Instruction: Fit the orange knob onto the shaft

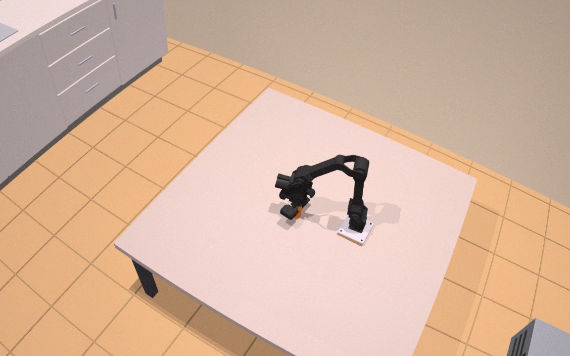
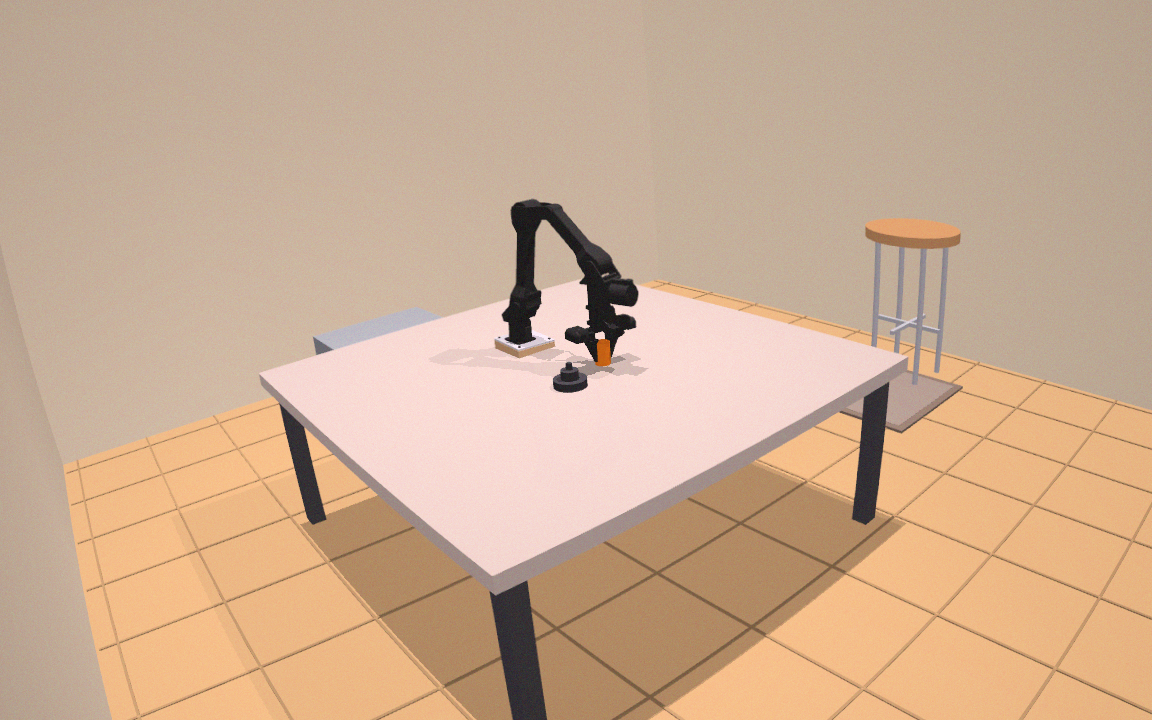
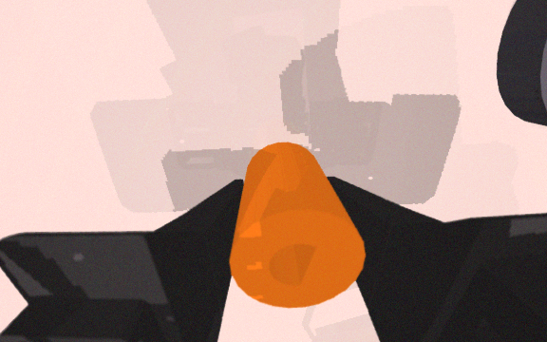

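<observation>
My gripper tip is 15 cm to the left of the pedestal, 4 cm short of it and 2 cm below it. Round my gripper tip: orange knob: 2 cm above.
</observation>
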